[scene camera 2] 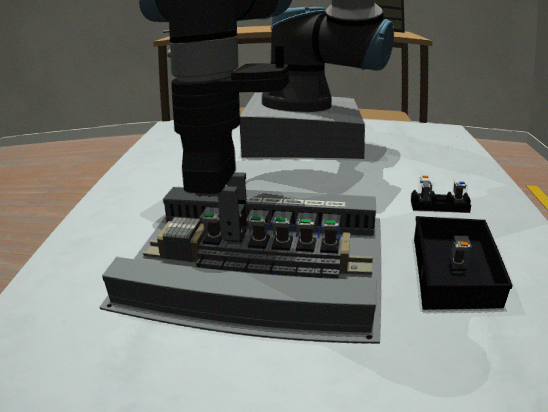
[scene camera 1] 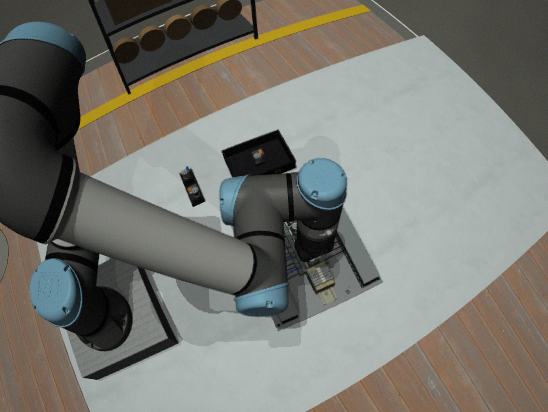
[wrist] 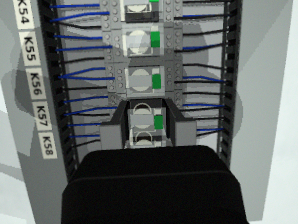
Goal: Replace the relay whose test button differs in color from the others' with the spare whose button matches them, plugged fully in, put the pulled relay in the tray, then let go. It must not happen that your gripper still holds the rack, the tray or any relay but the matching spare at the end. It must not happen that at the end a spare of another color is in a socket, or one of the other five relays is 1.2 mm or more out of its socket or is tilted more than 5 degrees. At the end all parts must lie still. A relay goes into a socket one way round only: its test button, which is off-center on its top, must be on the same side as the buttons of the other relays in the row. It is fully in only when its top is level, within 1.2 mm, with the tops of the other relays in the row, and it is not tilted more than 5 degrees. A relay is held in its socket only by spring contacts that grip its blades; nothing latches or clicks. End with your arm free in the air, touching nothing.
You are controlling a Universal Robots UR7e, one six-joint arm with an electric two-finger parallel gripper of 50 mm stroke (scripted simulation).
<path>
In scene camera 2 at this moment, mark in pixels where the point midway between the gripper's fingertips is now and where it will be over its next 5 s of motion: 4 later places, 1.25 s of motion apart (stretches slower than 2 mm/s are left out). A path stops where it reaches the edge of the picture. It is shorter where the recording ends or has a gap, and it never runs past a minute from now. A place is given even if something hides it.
My gripper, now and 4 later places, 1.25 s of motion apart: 235, 231; 235, 232; 234, 226; 233, 219; 230, 175
</path>
